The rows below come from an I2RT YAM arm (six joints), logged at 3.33 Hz.
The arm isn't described. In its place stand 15 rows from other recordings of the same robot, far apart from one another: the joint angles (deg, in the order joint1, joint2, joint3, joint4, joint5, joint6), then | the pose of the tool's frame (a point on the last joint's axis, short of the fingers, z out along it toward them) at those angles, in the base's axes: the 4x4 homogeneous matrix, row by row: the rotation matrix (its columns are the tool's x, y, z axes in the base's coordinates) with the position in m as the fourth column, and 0 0 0 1 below.
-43.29, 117.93, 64.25, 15.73, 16.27, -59.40 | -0.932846 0.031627 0.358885 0.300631; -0.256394 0.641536 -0.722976 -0.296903; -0.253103 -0.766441 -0.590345 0.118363; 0 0 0 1
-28.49, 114.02, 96.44, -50.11, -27.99, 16.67 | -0.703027 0.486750 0.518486 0.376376; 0.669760 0.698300 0.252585 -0.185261; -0.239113 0.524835 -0.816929 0.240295; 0 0 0 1
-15.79, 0.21, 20.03, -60.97, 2.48, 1.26 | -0.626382 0.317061 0.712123 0.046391; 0.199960 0.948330 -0.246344 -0.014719; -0.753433 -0.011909 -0.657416 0.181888; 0 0 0 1
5.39, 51.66, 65.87, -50.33, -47.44, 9.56 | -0.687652 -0.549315 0.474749 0.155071; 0.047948 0.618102 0.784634 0.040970; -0.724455 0.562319 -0.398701 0.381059; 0 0 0 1
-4.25, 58.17, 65.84, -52.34, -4.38, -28.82 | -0.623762 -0.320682 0.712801 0.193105; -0.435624 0.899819 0.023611 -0.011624; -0.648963 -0.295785 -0.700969 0.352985; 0 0 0 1
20.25, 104.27, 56.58, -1.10, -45.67, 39.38 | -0.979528 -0.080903 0.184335 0.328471; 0.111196 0.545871 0.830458 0.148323; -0.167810 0.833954 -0.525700 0.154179; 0 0 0 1
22.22, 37.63, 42.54, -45.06, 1.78, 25.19 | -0.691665 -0.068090 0.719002 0.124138; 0.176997 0.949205 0.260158 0.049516; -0.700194 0.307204 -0.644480 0.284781; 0 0 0 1
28.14, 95.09, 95.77, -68.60, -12.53, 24.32 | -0.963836 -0.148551 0.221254 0.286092; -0.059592 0.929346 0.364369 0.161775; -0.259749 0.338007 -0.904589 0.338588; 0 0 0 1
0.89, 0.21, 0.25, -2.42, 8.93, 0.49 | -0.040325 0.140081 0.989319 0.110104; 0.007823 0.990138 -0.139878 -0.003816; -0.999156 0.002099 -0.041024 0.170107; 0 0 0 1
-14.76, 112.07, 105.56, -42.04, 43.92, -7.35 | -0.799125 0.529656 0.284363 0.414719; 0.115248 0.599223 -0.792244 -0.134800; -0.590014 -0.600330 -0.539896 0.315307; 0 0 0 1
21.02, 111.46, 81.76, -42.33, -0.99, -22.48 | -0.681417 -0.675492 0.281748 0.366570; -0.671402 0.730169 0.126775 0.141519; -0.291360 -0.102779 -0.951076 0.185682; 0 0 0 1
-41.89, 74.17, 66.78, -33.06, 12.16, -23.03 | -0.746516 0.521571 0.413133 0.204520; 0.155844 0.740699 -0.653511 -0.193514; -0.646859 -0.423472 -0.634228 0.324890; 0 0 0 1
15.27, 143.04, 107.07, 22.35, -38.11, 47.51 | -0.732937 -0.363310 0.575160 0.537933; 0.401340 0.451736 0.796782 0.169635; -0.549299 0.814826 -0.185283 0.152868; 0 0 0 1
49.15, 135.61, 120.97, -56.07, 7.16, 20.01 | -0.827694 -0.468662 0.308672 0.328420; -0.438130 0.883374 0.166411 0.373024; -0.350663 0.002499 -0.936498 0.191124; 0 0 0 1
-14.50, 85.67, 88.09, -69.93, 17.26, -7.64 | -0.932973 0.226965 0.279371 0.271948; 0.110145 0.918934 -0.378720 -0.081241; -0.342680 -0.322565 -0.882339 0.347256; 0 0 0 1
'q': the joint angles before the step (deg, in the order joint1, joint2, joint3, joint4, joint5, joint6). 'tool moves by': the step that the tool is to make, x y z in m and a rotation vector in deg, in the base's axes. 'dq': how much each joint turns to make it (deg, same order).
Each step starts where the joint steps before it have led.
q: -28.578, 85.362, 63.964, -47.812, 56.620, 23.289
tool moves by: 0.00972, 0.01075, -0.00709, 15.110, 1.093, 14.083
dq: 1.464, 0.000, 0.000, 0.111, -16.546, -10.843
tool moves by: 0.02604, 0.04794, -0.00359, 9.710, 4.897, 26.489
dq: 9.553, -0.022, 0.001, 0.630, -12.829, -15.887
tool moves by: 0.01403, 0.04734, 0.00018, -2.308, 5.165, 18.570
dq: 9.813, 0.000, 0.000, 0.307, -0.109, -10.558
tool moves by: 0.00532, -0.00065, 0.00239, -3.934, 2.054, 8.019
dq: 0.087, 0.023, -0.001, 3.171, 0.677, -10.076
